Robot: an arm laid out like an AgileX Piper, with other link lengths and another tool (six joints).
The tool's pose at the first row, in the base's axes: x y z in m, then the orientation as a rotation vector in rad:
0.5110, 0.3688, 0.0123, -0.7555, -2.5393, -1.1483
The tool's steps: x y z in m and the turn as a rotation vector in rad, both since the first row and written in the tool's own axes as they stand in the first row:
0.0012, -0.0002, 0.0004, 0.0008, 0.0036, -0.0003
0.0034, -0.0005, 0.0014, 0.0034, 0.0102, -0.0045
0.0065, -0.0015, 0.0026, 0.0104, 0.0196, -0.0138
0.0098, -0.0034, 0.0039, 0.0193, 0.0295, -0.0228
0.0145, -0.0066, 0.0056, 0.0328, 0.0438, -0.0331
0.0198, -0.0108, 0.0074, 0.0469, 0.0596, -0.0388
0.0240, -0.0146, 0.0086, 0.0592, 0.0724, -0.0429
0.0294, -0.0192, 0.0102, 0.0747, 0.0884, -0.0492
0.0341, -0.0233, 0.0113, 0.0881, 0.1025, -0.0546
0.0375, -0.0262, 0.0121, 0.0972, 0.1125, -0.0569
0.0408, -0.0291, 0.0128, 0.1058, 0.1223, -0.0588
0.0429, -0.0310, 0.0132, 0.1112, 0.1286, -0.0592
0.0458, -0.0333, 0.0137, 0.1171, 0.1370, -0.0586
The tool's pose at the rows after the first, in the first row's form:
0.5099, 0.3694, 0.0124, -0.7522, -2.5369, -1.1476
0.5079, 0.3708, 0.0125, -0.7416, -2.5353, -1.1460
0.5047, 0.3722, 0.0124, -0.7218, -2.5363, -1.1403
0.5009, 0.3733, 0.0118, -0.7016, -2.5373, -1.1319
0.4952, 0.3745, 0.0107, -0.6755, -2.5371, -1.1181
0.4884, 0.3754, 0.0092, -0.6537, -2.5326, -1.1022
0.4828, 0.3757, 0.0078, -0.6365, -2.5288, -1.0880
0.4757, 0.3762, 0.0062, -0.6138, -2.5247, -1.0705
0.4695, 0.3764, 0.0049, -0.5941, -2.5206, -1.0554
0.4651, 0.3766, 0.0040, -0.5820, -2.5165, -1.0448
0.4607, 0.3767, 0.0032, -0.5708, -2.5122, -1.0347
0.4579, 0.3767, 0.0026, -0.5646, -2.5088, -1.0282
0.4542, 0.3768, 0.0021, -0.5579, -2.5032, -1.0210

